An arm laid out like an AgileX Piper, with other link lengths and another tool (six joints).
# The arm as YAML. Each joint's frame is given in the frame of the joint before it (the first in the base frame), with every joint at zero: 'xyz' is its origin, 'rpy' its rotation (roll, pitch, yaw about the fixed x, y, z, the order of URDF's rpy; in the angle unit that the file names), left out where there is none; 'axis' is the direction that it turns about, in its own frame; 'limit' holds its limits. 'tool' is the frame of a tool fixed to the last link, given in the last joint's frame.
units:
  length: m
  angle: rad
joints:
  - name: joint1
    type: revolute
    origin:
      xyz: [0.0, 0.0, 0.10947]
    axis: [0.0, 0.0, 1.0]
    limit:
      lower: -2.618
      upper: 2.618
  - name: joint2
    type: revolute
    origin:
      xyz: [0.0, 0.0, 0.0]
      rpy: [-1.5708, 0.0, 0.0]
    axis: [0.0, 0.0, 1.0]
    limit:
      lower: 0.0
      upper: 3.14
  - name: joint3
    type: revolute
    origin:
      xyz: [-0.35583, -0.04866, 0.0]
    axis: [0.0, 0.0, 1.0]
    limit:
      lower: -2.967
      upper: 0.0
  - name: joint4
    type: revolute
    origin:
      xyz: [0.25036, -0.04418, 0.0]
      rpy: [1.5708, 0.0, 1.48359]
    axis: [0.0, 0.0, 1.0]
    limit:
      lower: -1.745
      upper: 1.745
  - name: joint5
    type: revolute
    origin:
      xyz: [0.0, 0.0, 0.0]
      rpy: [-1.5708, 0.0, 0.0]
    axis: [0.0, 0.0, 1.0]
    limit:
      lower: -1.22
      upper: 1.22
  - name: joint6
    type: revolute
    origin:
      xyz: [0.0, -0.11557, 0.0]
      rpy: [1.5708, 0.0, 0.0]
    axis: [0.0, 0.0, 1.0]
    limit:
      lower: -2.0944
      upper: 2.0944
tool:
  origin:
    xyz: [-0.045, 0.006, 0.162]
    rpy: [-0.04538, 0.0, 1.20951]
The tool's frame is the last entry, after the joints.
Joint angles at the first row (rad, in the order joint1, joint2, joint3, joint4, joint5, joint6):
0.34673, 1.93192, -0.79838, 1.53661, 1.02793, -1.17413
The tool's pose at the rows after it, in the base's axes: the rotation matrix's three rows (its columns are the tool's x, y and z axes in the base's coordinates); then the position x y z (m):
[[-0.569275, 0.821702, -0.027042], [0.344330, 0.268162, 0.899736], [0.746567, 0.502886, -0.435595]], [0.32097, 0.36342, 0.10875]
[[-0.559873, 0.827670, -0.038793], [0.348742, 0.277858, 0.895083], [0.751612, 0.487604, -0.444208]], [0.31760, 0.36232, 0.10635]
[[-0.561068, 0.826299, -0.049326], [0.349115, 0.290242, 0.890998], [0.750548, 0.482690, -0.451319]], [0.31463, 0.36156, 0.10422]
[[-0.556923, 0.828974, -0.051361], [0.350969, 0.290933, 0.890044], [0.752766, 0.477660, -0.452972]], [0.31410, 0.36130, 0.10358]
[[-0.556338, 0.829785, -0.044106], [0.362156, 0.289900, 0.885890], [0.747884, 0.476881, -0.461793]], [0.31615, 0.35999, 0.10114]
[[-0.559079, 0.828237, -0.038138], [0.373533, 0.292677, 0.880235], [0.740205, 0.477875, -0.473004]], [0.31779, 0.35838, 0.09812]
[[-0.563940, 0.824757, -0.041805], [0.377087, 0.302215, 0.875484], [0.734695, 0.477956, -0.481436]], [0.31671, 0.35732, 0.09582]
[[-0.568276, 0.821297, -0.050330], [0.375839, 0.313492, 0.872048], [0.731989, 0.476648, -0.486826]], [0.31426, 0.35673, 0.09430]
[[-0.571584, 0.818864, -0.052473], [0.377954, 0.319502, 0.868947], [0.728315, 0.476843, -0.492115]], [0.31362, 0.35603, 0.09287]
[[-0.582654, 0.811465, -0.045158], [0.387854, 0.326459, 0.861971], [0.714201, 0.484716, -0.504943]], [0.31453, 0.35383, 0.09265]
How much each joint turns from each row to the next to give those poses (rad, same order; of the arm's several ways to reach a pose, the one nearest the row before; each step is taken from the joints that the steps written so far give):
-0.00001, -0.01629, 0.00001, 0.00000, 0.00000, 0.00792
0.00001, -0.00171, -0.00002, -0.01885, 0.00000, 0.02272
-0.00002, 0.00000, 0.00000, -0.01561, 0.00001, 0.00670
0.00002, -0.00001, 0.00001, -0.00322, -0.00001, 0.00673
-0.00001, 0.00001, -0.00001, -0.00045, -0.01206, 0.00218
0.00000, -0.00001, 0.00002, -0.00374, -0.01365, -0.00001
0.00000, 0.00002, -0.00001, -0.01063, -0.00548, 0.00043
0.00001, 0.00000, 0.00001, -0.01269, 0.00022, 0.00166
-0.00001, -0.00001, 0.00000, -0.00666, -0.00351, 0.00001
-0.00001, -0.00943, -0.00002, -0.01085, -0.01538, 0.00194

